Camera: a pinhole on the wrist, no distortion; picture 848 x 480 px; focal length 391.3 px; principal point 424.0 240.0 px. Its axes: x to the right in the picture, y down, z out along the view. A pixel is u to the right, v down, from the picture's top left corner.
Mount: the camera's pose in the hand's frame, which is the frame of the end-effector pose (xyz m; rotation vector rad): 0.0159 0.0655 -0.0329 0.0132 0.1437 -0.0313
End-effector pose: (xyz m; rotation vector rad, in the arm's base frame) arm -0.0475 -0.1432 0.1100 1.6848 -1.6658 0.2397
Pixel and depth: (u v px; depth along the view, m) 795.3 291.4 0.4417
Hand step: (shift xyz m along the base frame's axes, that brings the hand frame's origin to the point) -0.1511 -0.5861 0.0940
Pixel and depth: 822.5 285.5 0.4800
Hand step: -0.1463 -0.6620 0.1174
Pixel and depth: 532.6 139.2 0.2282
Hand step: -0.0519 -0.1971 -0.0630
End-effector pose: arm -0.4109 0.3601 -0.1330 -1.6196 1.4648 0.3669
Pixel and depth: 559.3 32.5 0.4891
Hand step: 0.3919 0.1448 -0.3283
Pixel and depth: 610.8 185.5 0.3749
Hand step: 0.1653 0.0803 -0.3514
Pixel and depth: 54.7 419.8 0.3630
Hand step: -0.1564 0.4811 -0.1148
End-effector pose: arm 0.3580 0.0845 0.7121 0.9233 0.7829 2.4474
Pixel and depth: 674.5 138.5 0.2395
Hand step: -0.0123 0.1773 0.2032
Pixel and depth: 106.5 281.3 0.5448
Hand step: 0.6129 -0.0792 0.2764
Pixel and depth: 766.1 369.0 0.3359
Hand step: -0.0978 0.1642 0.4299
